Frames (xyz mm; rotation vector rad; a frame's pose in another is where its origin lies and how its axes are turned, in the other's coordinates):
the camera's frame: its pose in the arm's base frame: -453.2 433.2 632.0 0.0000 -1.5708 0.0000
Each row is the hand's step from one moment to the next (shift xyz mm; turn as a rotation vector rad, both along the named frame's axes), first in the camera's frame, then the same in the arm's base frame.
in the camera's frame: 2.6 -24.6 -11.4 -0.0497 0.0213 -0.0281
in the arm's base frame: 11.4 -24.6 2.6 0.0281 0.0213 -0.0497
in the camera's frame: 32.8 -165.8 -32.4 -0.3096 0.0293 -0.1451
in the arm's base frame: 32.4 -165.8 32.8 0.1451 0.0293 -0.3096
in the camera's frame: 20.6 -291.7 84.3 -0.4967 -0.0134 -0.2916
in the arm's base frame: -84.3 -291.7 20.6 0.2916 -0.0134 -0.4967
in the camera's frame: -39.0 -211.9 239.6 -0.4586 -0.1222 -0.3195
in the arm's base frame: -239.6 -211.9 -39.0 0.3195 -0.1222 -0.4586
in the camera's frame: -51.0 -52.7 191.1 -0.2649 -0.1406 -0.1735
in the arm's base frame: -191.1 -52.7 -51.0 0.1735 -0.1406 -0.2649
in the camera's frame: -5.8 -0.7 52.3 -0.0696 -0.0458 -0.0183
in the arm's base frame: -52.3 -0.7 -5.8 0.0183 -0.0458 -0.0696
